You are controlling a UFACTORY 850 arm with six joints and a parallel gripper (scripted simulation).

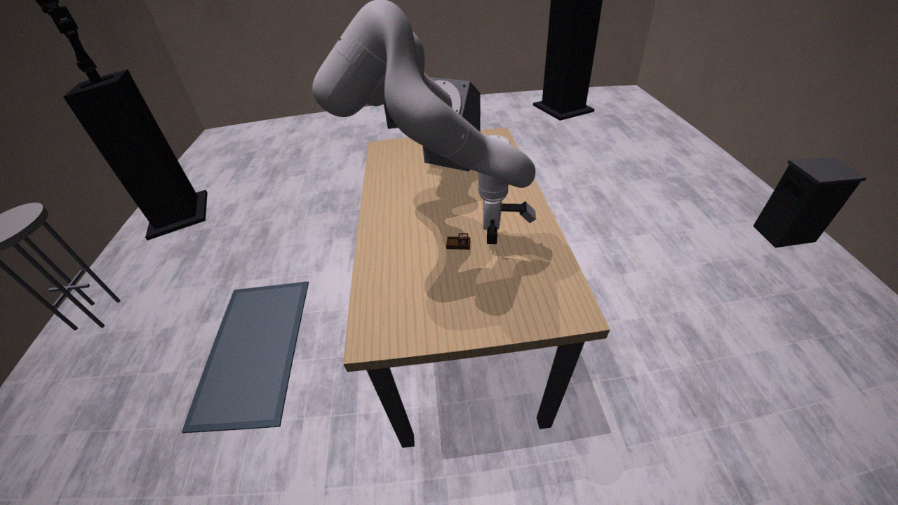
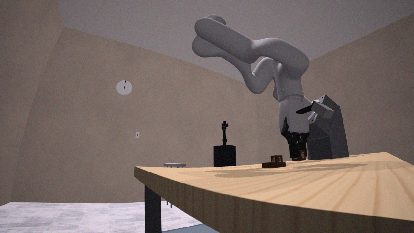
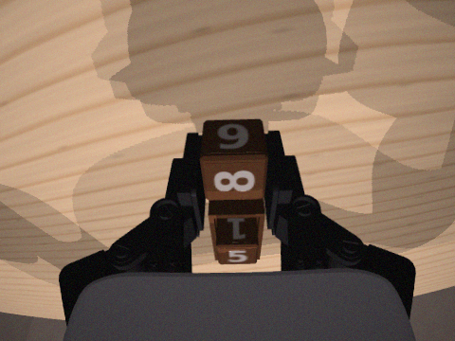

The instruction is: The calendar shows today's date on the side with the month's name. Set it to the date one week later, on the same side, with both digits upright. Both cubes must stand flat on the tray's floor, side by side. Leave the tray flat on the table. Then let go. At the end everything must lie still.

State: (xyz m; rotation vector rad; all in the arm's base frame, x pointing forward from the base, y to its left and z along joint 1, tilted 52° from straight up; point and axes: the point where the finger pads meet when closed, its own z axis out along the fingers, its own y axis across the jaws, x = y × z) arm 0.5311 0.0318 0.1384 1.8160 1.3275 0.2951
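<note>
Now: hand 9 cm to the left of the dark brown tray, 6 cm past it and 4 cm above it.
</note>
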